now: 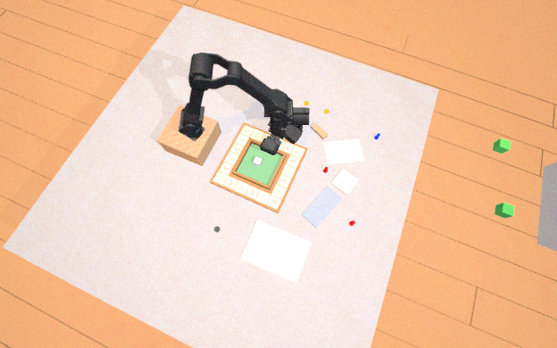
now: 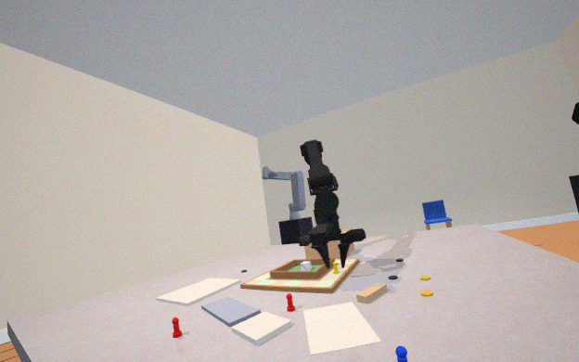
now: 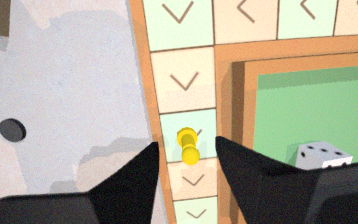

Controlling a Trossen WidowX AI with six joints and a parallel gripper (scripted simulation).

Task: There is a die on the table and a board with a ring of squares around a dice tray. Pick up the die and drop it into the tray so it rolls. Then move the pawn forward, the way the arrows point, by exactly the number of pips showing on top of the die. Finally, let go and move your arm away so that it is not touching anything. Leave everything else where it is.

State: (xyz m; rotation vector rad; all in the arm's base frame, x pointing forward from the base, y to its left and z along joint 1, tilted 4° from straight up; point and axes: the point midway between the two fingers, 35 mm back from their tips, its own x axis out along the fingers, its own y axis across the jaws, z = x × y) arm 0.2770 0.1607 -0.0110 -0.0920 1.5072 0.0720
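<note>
The white die is 12 cm to the right of my gripper tip and 2 cm behind it. Round my gripper tip: wooden block (14 cm to the left, 11 cm ahead, 2 cm below); yellow pawn (right at my gripper tip); blue pawn (33 cm ahead, 24 cm to the left, 1 cm below).
</note>
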